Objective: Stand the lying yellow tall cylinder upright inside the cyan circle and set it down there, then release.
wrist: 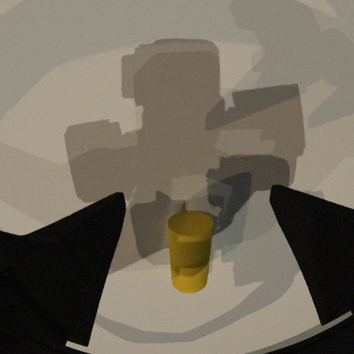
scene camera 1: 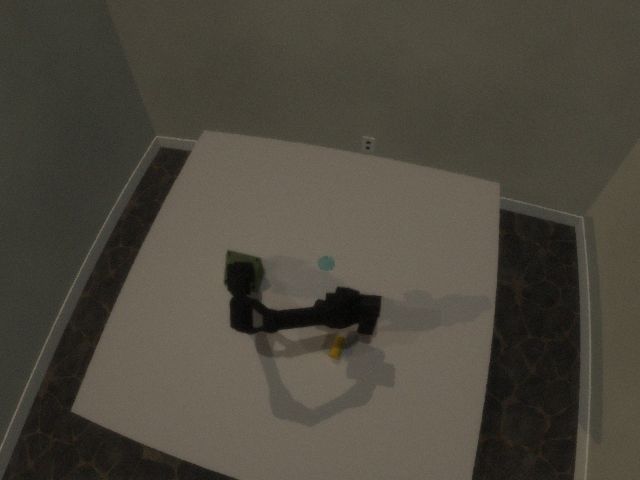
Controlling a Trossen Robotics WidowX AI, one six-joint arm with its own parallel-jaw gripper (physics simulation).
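Where they show: arm's base, link origin: point(scene camera 1: 244, 271).
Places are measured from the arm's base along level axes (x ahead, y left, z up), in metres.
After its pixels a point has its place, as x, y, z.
The yellow cylinder point(scene camera 1: 337, 347) @[0.326, -0.219, -0.024] point(wrist: 190, 255) lies on its side on the pale table, partly in the arm's shadow. In the wrist view it shows low in the middle, between the two black fingers and apart from both. My gripper point(wrist: 199, 197) is open, with nothing between its fingers, above the table. In the scene view the dark arm end stands just up and right of the cylinder; its fingers are too dark to make out. The cyan circle point(scene camera 1: 326, 262) @[0.260, 0.091, -0.056] is a flat mark on the table, beyond the arm from the cylinder. It does not show in the wrist view.
The pale table point(scene camera 1: 330, 201) @[0.249, 0.349, -0.057] carries the black arm, whose base stands by a green block point(scene camera 1: 242, 256) @[-0.007, 0.036, 0.035] at the left. Arm shadows fall across the table around the cylinder. A wall with an outlet point(scene camera 1: 368, 144) rises behind the table's far edge.
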